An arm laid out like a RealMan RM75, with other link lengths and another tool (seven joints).
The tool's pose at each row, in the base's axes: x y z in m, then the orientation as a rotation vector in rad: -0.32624 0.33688 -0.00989 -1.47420 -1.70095 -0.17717; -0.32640 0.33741 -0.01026 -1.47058 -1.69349 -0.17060; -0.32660 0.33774 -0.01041 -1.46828 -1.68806 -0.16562; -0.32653 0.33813 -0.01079 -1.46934 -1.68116 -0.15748; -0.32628 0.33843 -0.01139 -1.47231 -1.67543 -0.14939; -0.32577 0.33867 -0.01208 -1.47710 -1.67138 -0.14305; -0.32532 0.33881 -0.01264 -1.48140 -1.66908 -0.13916; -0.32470 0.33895 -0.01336 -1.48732 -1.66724 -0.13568; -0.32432 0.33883 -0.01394 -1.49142 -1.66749 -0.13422; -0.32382 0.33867 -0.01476 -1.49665 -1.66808 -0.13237; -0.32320 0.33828 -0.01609 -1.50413 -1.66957 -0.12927; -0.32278 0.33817 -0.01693 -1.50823 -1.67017 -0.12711; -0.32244 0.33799 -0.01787 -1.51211 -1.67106 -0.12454; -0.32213 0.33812 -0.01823 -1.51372 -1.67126 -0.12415
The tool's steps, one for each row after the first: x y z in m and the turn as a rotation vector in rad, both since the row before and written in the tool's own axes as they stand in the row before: 0.00014 0.00017 0.00063 0.00805 0.00386 0.00425; 0.00013 -0.00001 0.00039 0.00576 0.00258 0.00334; 0.00004 0.00034 0.00043 0.00586 0.00098 0.00693; -0.00016 0.00056 0.00042 0.00430 -0.00057 0.00731; -0.00023 0.00081 0.00030 0.00168 -0.00169 0.00677; -0.00022 0.00067 0.00019 0.00011 -0.00167 0.00476; -0.00031 0.00089 0.00020 -0.00129 -0.00242 0.00521; -0.00043 0.00055 0.00009 -0.00186 -0.00233 0.00249; -0.00060 0.00075 0.00015 -0.00246 -0.00317 0.00303; -0.00109 0.00102 0.00027 -0.00345 -0.00520 0.00415; -0.00058 0.00071 0.00024 -0.00157 -0.00291 0.00254; -0.00070 0.00067 0.00031 -0.00129 -0.00322 0.00242; -0.00010 0.00046 0.00014 -0.00087 -0.00091 0.00086
